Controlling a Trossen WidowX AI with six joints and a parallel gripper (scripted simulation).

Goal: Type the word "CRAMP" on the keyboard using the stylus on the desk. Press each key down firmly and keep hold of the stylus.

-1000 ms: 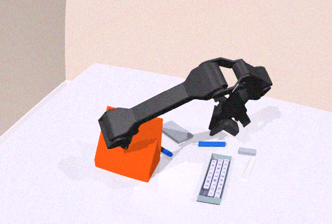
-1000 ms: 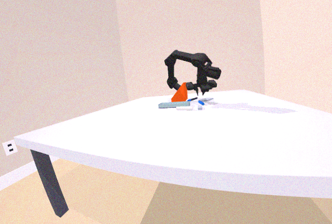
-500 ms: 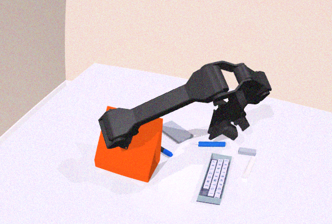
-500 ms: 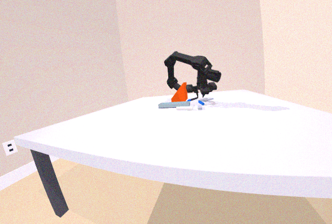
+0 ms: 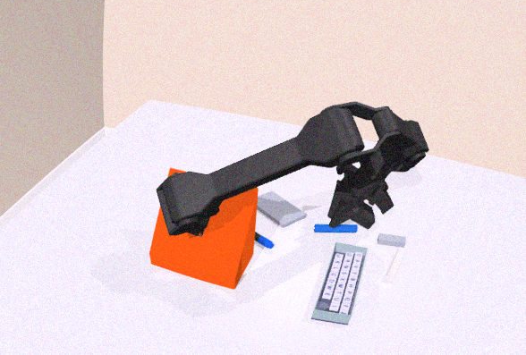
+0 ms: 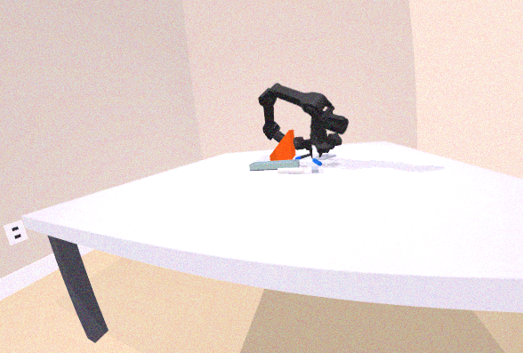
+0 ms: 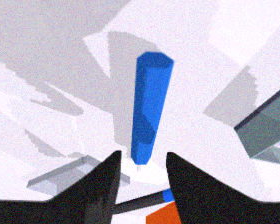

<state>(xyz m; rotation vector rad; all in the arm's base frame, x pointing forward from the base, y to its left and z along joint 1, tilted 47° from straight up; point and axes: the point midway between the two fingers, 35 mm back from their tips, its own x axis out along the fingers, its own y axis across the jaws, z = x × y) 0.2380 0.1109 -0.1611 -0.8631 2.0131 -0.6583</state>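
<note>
Right now my gripper tip is 2 cm past the blue stylus, 2 cm above it and 1 cm to the left of it. The rest, counted from my gripper tip: grey block (15 cm ahead, 2 cm below, 1 cm to the left); blue pen (13 cm behind, 8 cm to the right, 2 cm below); grey flat plate (12 cm behind, 3 cm to the left, 2 cm below).
</note>
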